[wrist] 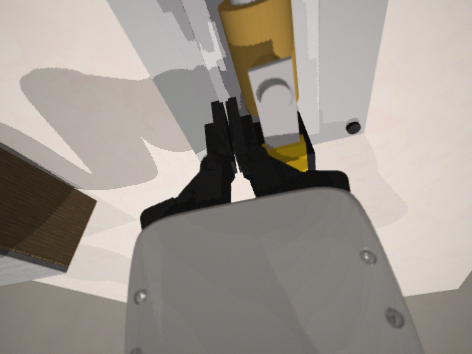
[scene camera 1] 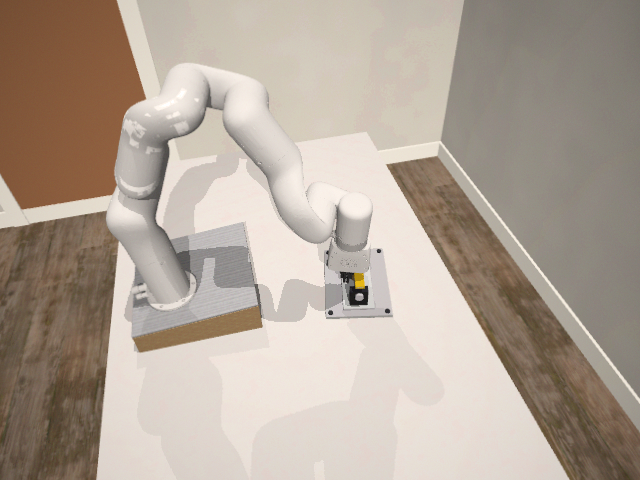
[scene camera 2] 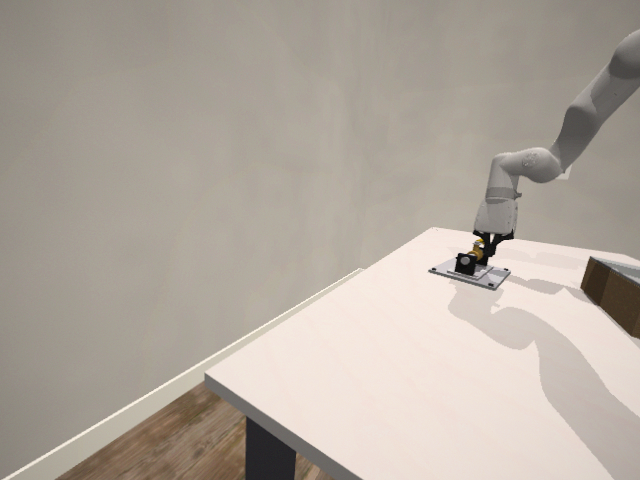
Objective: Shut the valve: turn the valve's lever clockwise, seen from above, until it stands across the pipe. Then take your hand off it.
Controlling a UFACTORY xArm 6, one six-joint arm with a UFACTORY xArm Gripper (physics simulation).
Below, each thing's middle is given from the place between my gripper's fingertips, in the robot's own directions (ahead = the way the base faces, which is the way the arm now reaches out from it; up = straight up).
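The grey base plate (scene camera 1: pixel 333 283) is 50 mm below my hand, 20 mm to the left of it and 40 mm ahead of it.
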